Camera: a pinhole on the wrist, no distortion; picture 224 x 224 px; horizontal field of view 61.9 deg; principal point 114.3 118.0 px. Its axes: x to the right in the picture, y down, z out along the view. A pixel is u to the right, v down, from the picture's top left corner.
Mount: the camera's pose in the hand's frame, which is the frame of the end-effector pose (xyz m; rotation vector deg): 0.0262 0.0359 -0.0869 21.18 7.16 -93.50
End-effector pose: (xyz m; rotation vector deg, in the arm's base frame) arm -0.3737 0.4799 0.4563 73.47 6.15 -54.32
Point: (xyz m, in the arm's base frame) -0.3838 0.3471 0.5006
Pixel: 56.5 158.9
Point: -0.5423 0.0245 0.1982
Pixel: outside the picture
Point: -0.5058 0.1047 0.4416
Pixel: 102.3 190.6
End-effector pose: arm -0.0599 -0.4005 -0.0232 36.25 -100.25 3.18
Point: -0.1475 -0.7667 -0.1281
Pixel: 215.3 168.5
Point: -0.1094 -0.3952 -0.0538
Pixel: 84.7 81.9
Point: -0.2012 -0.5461 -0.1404
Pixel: 134.1 116.6
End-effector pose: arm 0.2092 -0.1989 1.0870 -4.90 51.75 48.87
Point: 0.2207 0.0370 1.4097
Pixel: outside the picture
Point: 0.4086 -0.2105 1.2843
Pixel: 124.3 93.4
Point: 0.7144 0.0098 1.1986
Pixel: 117.6 210.5
